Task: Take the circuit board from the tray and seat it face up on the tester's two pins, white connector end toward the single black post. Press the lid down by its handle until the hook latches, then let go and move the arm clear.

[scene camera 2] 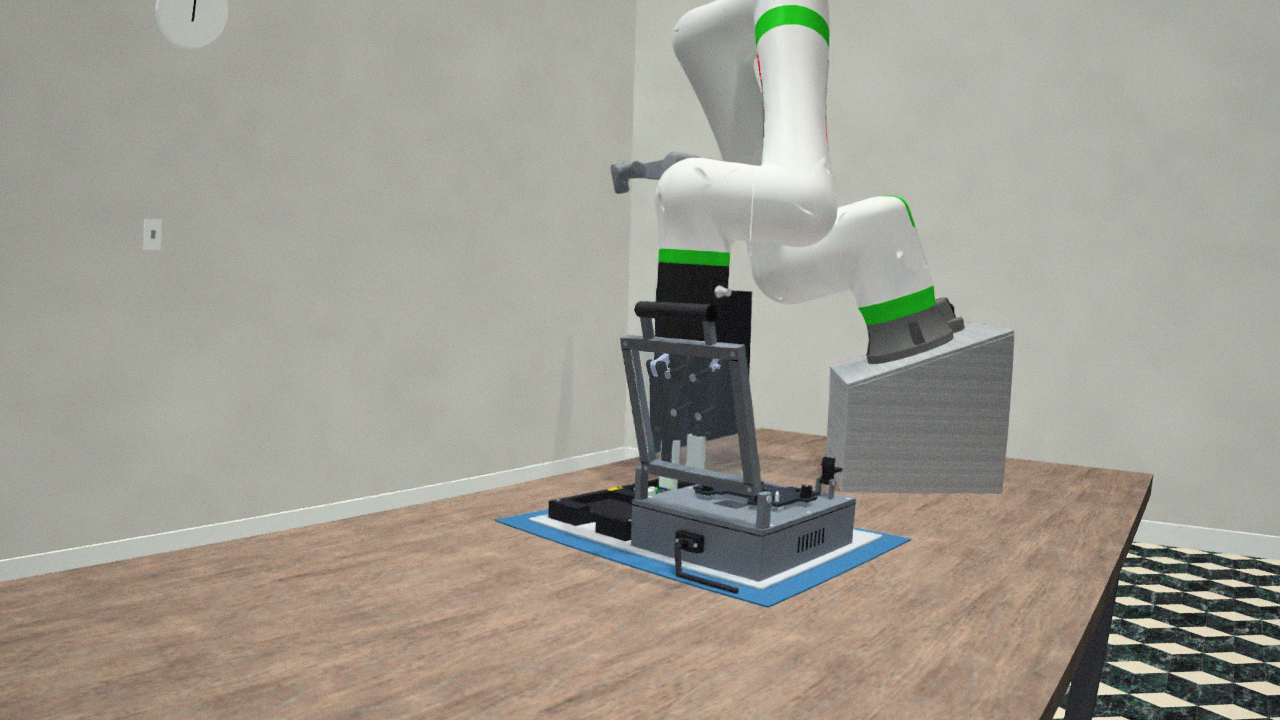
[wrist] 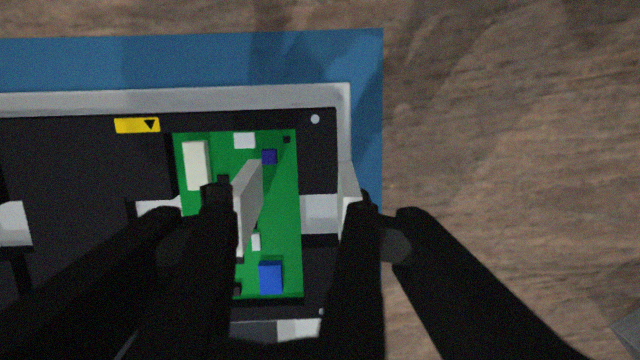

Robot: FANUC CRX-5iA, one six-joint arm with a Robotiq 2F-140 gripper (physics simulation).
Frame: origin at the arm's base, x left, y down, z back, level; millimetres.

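Seen in the pictures: gripper, fingertip midpoint: (scene camera 2: pixel 681 485) (wrist: pixel 300 182); arm's base, origin of the base link: (scene camera 2: pixel 911 349).
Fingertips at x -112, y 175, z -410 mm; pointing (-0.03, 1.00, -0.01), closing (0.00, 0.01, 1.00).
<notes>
Pixels of each thing's middle, then the offset from my fingertips to it. "spot": a spot on its surface instead. Level surfaces: height alone.
- green circuit board, body centre: (wrist: pixel 241 221) (scene camera 2: pixel 676 495) dz -36, dx +26, dy +3 mm
- black tray, surface spot: (wrist: pixel 75 160) spot: dz -132, dx -10, dy +8 mm
- grey tester, surface spot: (scene camera 2: pixel 698 541) spot: dz -205, dx +220, dy -10 mm
- raised with the black handle, surface spot: (scene camera 2: pixel 674 311) spot: dz -243, dx +213, dy -242 mm
- black hook-like part, surface spot: (scene camera 2: pixel 829 470) spot: dz -30, dx +257, dy -66 mm
- bent black rod, surface spot: (scene camera 2: pixel 707 582) spot: dz -230, dx +258, dy +20 mm
- blue-edged mat, its level: dy +24 mm
The green circuit board (scene camera 2: pixel 657 489) (wrist: pixel 280 210) lies face up in the black tray (scene camera 2: pixel 572 512) (wrist: pixel 75 160). Its cream-white connector (wrist: pixel 196 165) is at the upper left in the wrist view. My gripper (scene camera 2: pixel 684 461) (wrist: pixel 300 182) is open and empty, with a narrow gap between its pale pads. The left pad overlaps the board's middle in the wrist view; the right pad is beyond its right edge. The grey tester (scene camera 2: pixel 698 541) stands beside the tray, its lid (scene camera 2: pixel 742 420) raised with the black handle (scene camera 2: pixel 674 311) on top. The tester's pins are too small to tell clearly.
The raised lid stands in front of my gripper in the scene view. A black hook-like part (scene camera 2: pixel 829 470) rises at the tester's far right. A bent black rod (scene camera 2: pixel 707 582) is at its front. Tray and tester stand on a blue-edged mat (scene camera 2: pixel 769 594). The arm's grey pedestal (scene camera 2: pixel 926 420) is behind.
</notes>
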